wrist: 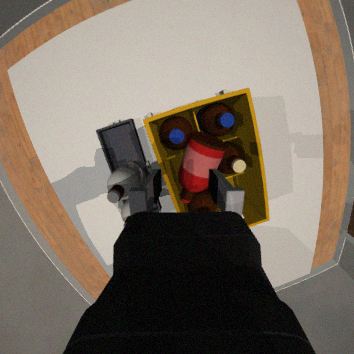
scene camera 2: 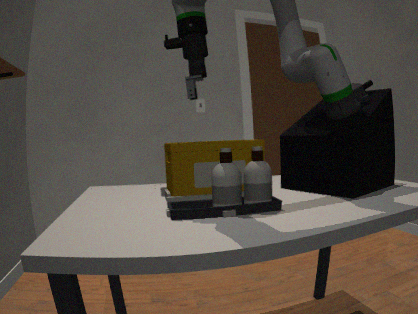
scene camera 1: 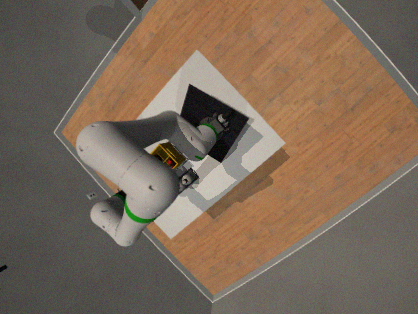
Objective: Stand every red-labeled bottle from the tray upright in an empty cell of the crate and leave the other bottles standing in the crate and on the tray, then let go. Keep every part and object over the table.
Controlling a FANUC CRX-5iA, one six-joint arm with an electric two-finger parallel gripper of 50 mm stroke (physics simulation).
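Places are measured from the arm's base along level axes (x left, y back, z up), in metres.
Pixels of known places: gripper, fingertip midpoint: [wrist: 184, 179] [scene camera 2: 192, 98]; arm's base, origin of the base link: [scene camera 2: 344, 109] [scene camera 1: 211, 129].
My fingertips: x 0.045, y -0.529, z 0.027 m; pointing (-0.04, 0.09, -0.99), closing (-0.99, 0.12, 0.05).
For each thing: its top centre in the pictures, then the offset to it from my fingertips. Level surfaces: height alone.
- yellow crate, middle of its top: [wrist: 216, 176] [scene camera 2: 211, 141] [scene camera 1: 156, 167] dx -0.061, dy +0.053, dz -0.127 m
- cream-capped bottle, middle of its top: [wrist: 239, 166] dx -0.109, dy +0.042, dz -0.139 m
- brown shape, middle of its top: [wrist: 206, 219] dx -0.037, dy +0.152, dz -0.139 m
- dark tray, middle of its top: [scene camera 2: 224, 202] [wrist: 128, 172] [scene camera 1: 181, 184] dx +0.146, dy +0.066, dz -0.277 m
- white table, its level: dz -0.302 m
My gripper [scene camera 2: 192, 98] [wrist: 184, 179] is open and empty, high above the yellow crate [scene camera 1: 172, 149] [scene camera 2: 180, 172] [wrist: 258, 155]; the arm hides it in scene camera 1. A red-labeled bottle [scene camera 1: 170, 162] [wrist: 202, 162] lies tilted in the crate, across other bottles, its brown base raised and its neck low. Two brown blue-capped bottles [wrist: 176, 135] [wrist: 226, 120] and a cream-capped bottle [wrist: 239, 166] are in the crate. Another brown shape [wrist: 202, 201] is partly hidden. Two white-grey bottles [scene camera 2: 226, 187] [scene camera 2: 258, 185] stand on the dark tray [scene camera 2: 197, 213] [wrist: 120, 145]. No red label shows on the tray.
The crate stands beside the tray on the white table [scene camera 1: 172, 225] [scene camera 2: 100, 225]. A large black block [scene camera 2: 340, 155] [scene camera 1: 197, 102] stands on the table, with another arm [scene camera 2: 325, 75] above it. The crate's walls rise around the tilted bottle.
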